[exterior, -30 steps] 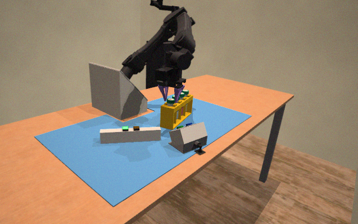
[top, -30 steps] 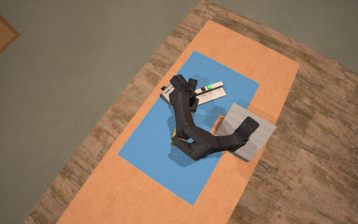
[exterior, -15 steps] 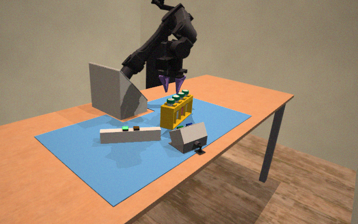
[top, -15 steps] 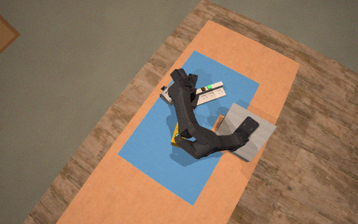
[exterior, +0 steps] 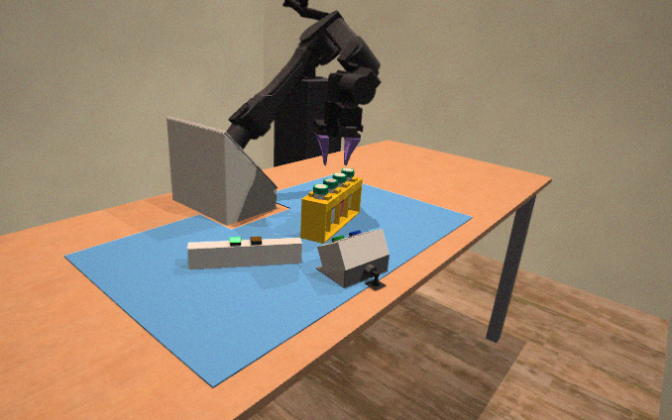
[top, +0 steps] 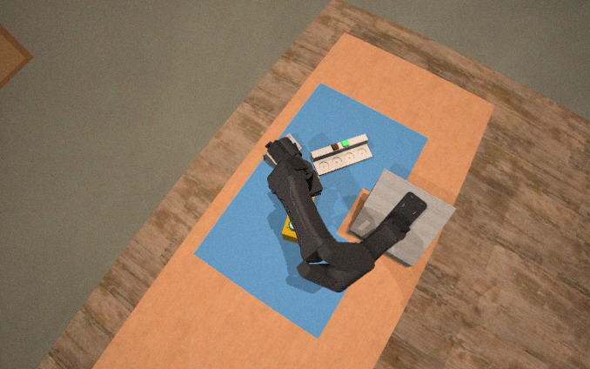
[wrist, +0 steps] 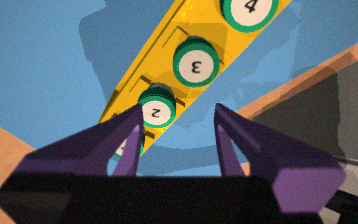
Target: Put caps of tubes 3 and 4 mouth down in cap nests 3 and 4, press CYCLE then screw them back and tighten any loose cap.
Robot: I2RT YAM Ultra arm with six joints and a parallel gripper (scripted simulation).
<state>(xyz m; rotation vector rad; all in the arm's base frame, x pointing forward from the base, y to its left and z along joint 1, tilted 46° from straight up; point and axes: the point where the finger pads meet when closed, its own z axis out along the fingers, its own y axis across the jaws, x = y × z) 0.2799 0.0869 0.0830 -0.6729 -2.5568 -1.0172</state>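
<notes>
Now: hand 5 cm above the cap 2, 3 cm to the right of it and 1 cm past it. Round my hand: cap 3: 5 cm below, 2 cm to the right, 1 cm ahead; cap 4: 7 cm to the right, 5 cm below, 3 cm ahead; blue key: 16 cm ahead, 10 cm to the right, 9 cm below.
</notes>
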